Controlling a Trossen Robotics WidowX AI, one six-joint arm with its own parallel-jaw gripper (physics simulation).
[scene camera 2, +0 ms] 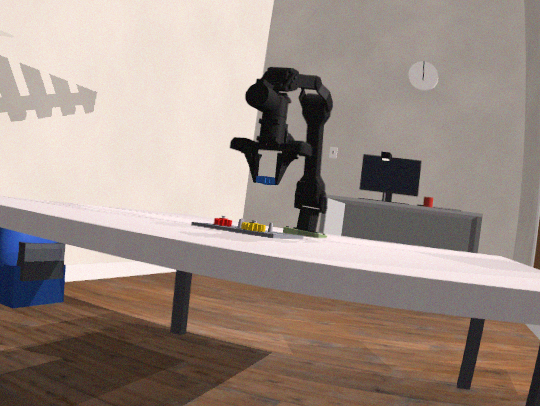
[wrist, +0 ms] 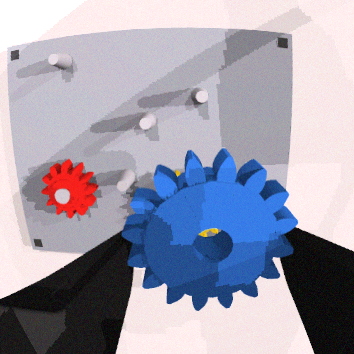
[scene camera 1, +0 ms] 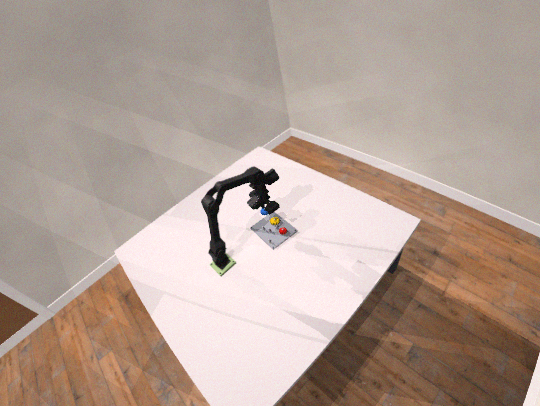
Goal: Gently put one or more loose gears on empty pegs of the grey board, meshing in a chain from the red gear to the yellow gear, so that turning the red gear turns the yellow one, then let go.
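Places are measured from the arm's base along level axes (x ahead, y left, z up), in centimetres.
Pixels of known places: gripper, fingertip midpoint: [scene camera 2: 265,183] [wrist: 207,240] [scene camera 1: 266,211]; arm's base, link origin: [scene camera 2: 305,231] [scene camera 1: 222,262].
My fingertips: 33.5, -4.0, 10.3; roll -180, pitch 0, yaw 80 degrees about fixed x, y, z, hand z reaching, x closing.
Ahead of a thing's pixels: the offset from my fingertips to its top centre, as dx, dy, dz. Level surfaces: height alone.
My gripper [scene camera 1: 264,210] [scene camera 2: 266,179] [wrist: 207,240] is shut on the blue gear @(-0.7, +0.1, +1.6) [scene camera 1: 263,212] [scene camera 2: 265,180] [wrist: 175,250], holding it roughly level, well above the grey board @(-1.5, -3.1, -8.6) [scene camera 1: 280,240] [scene camera 2: 201,224] [wrist: 255,130]. The red gear @(+0.0, -9.1, -9.2) [scene camera 1: 283,231] [scene camera 2: 223,222] [wrist: 77,182] sits on a peg near a board corner. The yellow gear @(+2.9, -0.7, -9.1) [scene camera 1: 275,221] [scene camera 2: 253,227] also sits on the board; in the wrist view it is mostly hidden behind the blue gear, with bits showing through the hole and between teeth. Bare pegs @(-9.1, -7.3, -8.8) [wrist: 60,60] @(-4.5, +1.3, -8.8) [wrist: 201,95] @(-3.6, -2.4, -8.8) [wrist: 147,121] @(+0.1, -4.7, -8.8) [wrist: 126,180] stand on the board, one between red and yellow.
The arm's green base plate [scene camera 1: 216,269] [scene camera 2: 320,234] is fixed to the white table @(dz -11.7) [scene camera 1: 240,310] [scene camera 2: 400,260], beside the board. Behind the table, a grey cabinet [scene camera 2: 410,226] bears a monitor [scene camera 2: 391,176] and a red cup [scene camera 2: 428,202].
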